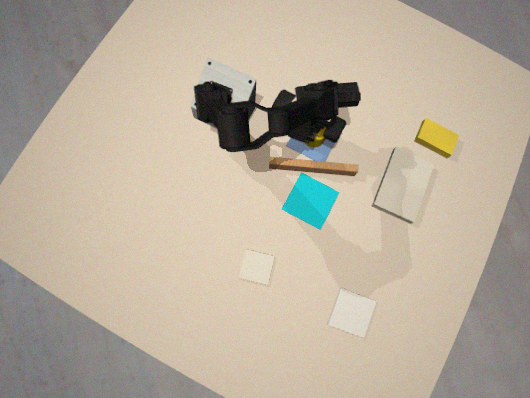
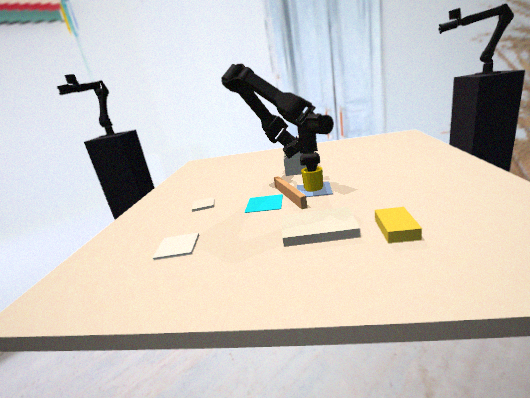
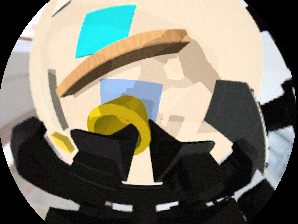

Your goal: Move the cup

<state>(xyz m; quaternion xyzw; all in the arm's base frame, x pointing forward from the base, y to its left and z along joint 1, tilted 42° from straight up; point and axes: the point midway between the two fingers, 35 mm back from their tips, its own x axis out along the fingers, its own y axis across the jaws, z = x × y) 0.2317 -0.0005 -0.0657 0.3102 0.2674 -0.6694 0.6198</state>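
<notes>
My gripper tip is now 30 mm short of the blue pad and 40 mm above it. Round my gripper tip: cyan pad: 90 mm ahead, 170 mm to the right, 40 mm below; then yellow cup: 20 mm ahead; then brown wooden bar: 60 mm ahead, 90 mm to the right, 20 mm below.
</notes>
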